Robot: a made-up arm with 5 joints.
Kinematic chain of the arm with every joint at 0, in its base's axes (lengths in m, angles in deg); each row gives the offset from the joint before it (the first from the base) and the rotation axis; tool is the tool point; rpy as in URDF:
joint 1: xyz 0 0 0.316 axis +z
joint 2: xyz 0 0 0 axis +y
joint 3: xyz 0.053 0 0.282 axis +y
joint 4: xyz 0.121 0 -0.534 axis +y
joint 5: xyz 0.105 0 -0.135 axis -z
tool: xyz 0 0 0 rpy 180 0 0
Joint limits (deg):
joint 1: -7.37..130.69
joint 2: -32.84..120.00
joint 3: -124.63..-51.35
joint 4: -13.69..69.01
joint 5: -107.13..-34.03
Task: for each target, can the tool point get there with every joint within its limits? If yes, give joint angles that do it. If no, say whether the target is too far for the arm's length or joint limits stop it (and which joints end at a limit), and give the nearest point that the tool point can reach.
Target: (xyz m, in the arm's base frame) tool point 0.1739 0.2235 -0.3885
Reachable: yes | joints 52.11 79.97 -73.80 54.63 -41.94
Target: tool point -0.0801 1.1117 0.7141
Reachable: no: too far | nearest point -0.0661 0.9172 0.6444 | short by 0.207 m
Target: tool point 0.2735 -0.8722 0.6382
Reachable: no: joint limits stop it (at a limit: joint 1, joint 2, joint 4) | nearest point 0.5636 -0.0729 0.6595 | short by 0.851 m
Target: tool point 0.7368 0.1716 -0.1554
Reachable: yes | joints 13.11 66.11 -95.32 26.62 -67.35
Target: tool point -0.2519 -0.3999 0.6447
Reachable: no: joint limits stop it (at a limit: joint 2, joint 3, joint 4) | nearest point -0.0525 -0.0834 1.2708 | short by 0.729 m
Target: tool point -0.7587 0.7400 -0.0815
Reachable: no: too far | nearest point -0.5958 0.6929 -0.0281 | short by 0.178 m
